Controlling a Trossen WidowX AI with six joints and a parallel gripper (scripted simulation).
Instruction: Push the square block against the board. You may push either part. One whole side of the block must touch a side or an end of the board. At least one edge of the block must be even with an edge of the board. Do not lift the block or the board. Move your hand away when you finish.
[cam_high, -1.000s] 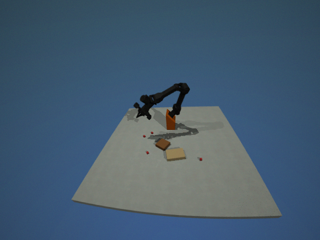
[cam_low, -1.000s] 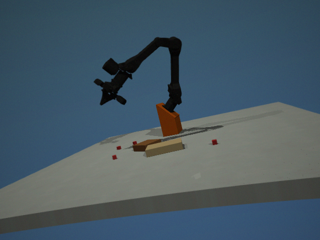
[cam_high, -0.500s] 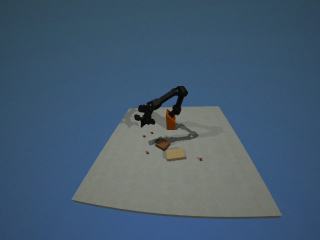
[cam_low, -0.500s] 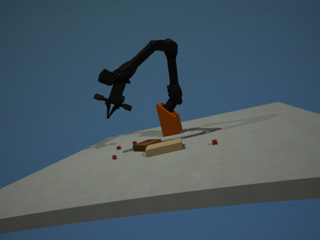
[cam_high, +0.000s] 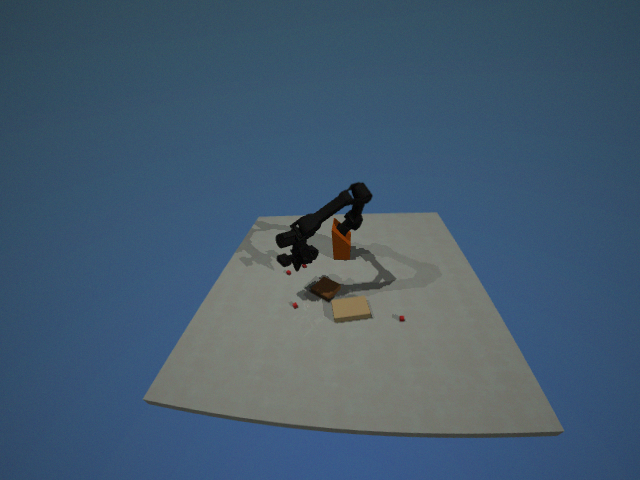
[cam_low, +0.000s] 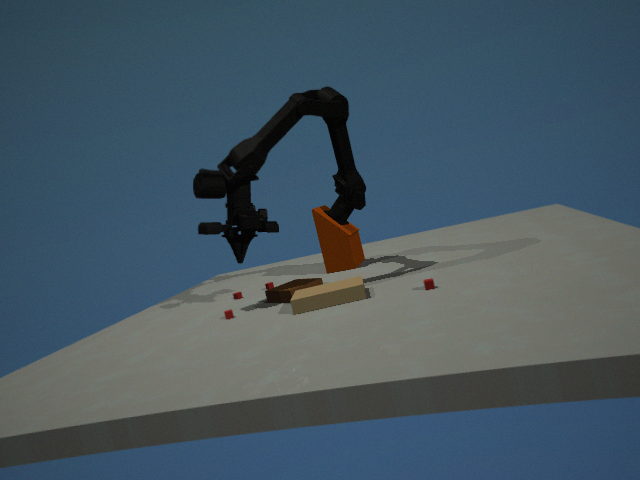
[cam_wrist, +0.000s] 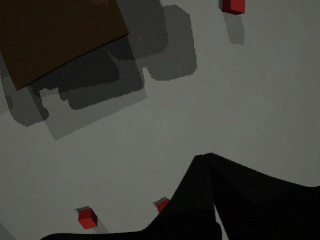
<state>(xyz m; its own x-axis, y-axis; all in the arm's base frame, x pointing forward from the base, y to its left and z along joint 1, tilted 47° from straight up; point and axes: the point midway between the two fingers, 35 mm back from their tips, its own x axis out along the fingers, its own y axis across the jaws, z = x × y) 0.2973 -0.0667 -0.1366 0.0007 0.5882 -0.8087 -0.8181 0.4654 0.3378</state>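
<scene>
Now: the brown square block 13 cm to the left of my gripper tip and 9 cm below it. Round my gripper tip: tan board (26 cm to the left, 10 cm ahead, 9 cm below).
</scene>
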